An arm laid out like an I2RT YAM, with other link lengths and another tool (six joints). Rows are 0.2 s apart.
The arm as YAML. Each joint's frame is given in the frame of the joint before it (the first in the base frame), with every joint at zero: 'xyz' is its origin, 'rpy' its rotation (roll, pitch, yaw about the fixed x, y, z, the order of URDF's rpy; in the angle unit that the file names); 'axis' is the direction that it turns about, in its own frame. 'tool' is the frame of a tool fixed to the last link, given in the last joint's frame.
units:
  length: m
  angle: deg
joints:
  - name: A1
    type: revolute
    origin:
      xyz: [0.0, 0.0, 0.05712]
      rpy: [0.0, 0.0, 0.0]
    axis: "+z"
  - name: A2
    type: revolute
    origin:
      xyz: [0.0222, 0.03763, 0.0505]
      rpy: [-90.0, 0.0, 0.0]
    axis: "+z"
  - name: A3
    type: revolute
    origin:
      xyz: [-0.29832, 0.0, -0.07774]
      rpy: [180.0, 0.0, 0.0]
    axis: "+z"
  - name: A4
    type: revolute
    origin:
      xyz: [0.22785, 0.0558, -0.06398]
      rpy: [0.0, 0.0, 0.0]
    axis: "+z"
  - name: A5
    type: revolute
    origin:
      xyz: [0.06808, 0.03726, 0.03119]
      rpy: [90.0, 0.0, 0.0]
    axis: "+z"
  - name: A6
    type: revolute
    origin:
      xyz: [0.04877, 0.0, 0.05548]
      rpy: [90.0, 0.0, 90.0]
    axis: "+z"
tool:
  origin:
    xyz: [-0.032, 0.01, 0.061]
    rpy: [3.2, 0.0, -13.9]
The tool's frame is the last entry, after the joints.
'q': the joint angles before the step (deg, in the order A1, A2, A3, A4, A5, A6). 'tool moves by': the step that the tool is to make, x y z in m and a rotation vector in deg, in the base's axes. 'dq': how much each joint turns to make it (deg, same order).
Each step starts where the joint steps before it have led.
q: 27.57 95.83 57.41 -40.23 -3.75 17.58
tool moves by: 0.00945 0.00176 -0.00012 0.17 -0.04 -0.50
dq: -0.61 1.60 1.79 -0.08 -0.15 -0.08
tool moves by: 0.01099 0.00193 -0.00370 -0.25 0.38 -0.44
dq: -0.61 2.45 2.01 -0.03 0.02 -0.18
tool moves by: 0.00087 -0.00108 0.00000 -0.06 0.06 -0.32
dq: -0.24 0.06 0.08 -0.10 0.04 0.07
